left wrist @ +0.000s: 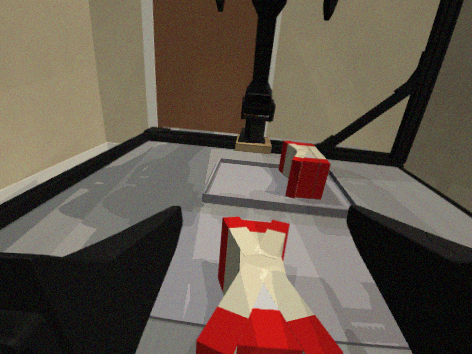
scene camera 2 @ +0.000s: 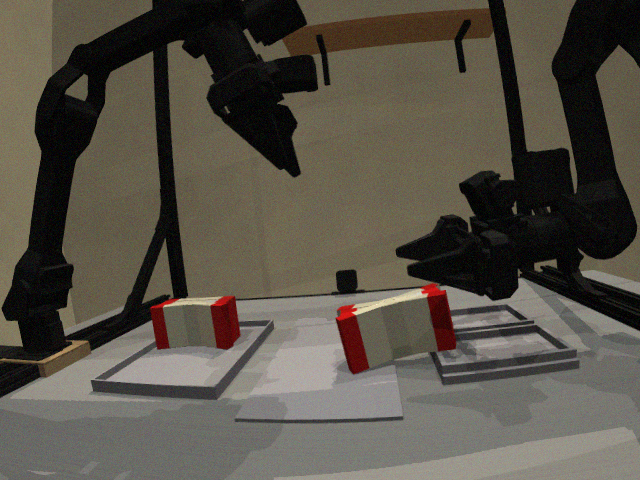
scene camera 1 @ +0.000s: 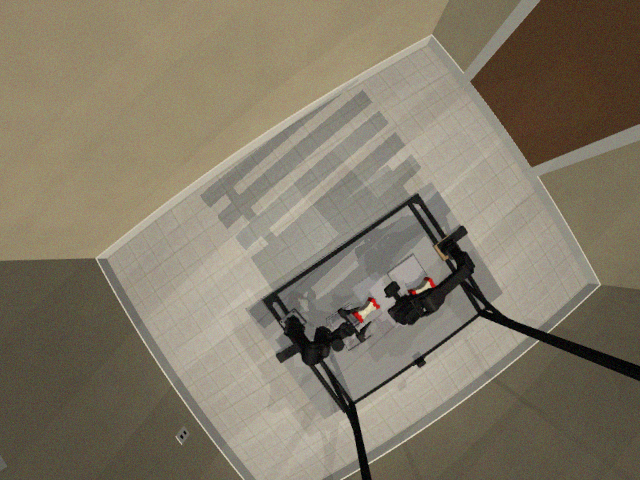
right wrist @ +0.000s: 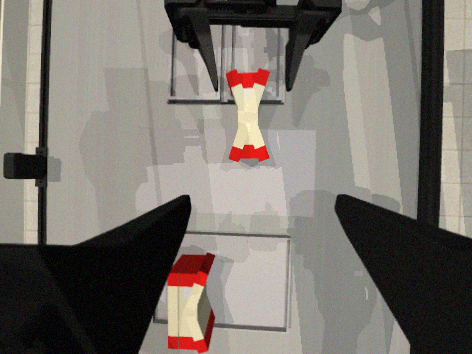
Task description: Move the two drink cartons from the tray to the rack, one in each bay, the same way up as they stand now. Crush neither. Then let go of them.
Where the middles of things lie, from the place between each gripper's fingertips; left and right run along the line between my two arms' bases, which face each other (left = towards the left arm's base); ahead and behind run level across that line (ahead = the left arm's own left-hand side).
Now: the grey mat (scene camera 2: 308, 381) 5 cm behind my right hand, 1 cm to the left of it and 24 cm below it. From my right hand the other things lie so: grey tray (scene camera 2: 193, 372): 2 cm behind, 19 cm to the right, 23 cm below.
Now: the grey mat 30 mm behind my left hand, 100 mm to the right of it and 130 mm below it. Round my left hand: grey tray: 300 mm to the right, 120 mm below.
